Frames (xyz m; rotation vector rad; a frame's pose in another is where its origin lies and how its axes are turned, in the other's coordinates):
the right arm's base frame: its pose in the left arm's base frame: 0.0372 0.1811 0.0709 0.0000 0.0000 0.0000
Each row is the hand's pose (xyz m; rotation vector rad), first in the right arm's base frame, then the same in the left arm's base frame.
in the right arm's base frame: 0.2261 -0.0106 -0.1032 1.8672 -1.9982 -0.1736
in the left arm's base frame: 0.2633 0.1705 -0.0323 1.8672 -1.9982 -0.1736
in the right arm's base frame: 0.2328 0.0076 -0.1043 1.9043 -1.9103 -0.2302
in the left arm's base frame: 0.2700 0.1887 -0.0334 1.9043 -1.9103 -0.2302
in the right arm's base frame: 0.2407 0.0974 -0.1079 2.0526 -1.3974 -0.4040
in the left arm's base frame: 0.2779 0.2785 -0.0370 2.0526 -1.3974 -0.4040
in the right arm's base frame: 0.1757 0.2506 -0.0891 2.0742 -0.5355 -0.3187
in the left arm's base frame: 0.2129 0.4317 -0.0182 2.0742 -0.5355 -0.3187
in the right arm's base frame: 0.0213 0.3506 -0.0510 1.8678 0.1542 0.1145
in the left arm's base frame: 0.0585 0.5317 0.0199 1.8678 0.1542 0.1145
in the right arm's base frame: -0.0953 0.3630 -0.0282 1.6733 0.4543 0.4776
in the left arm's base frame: -0.0581 0.5441 0.0427 1.6733 0.4543 0.4776
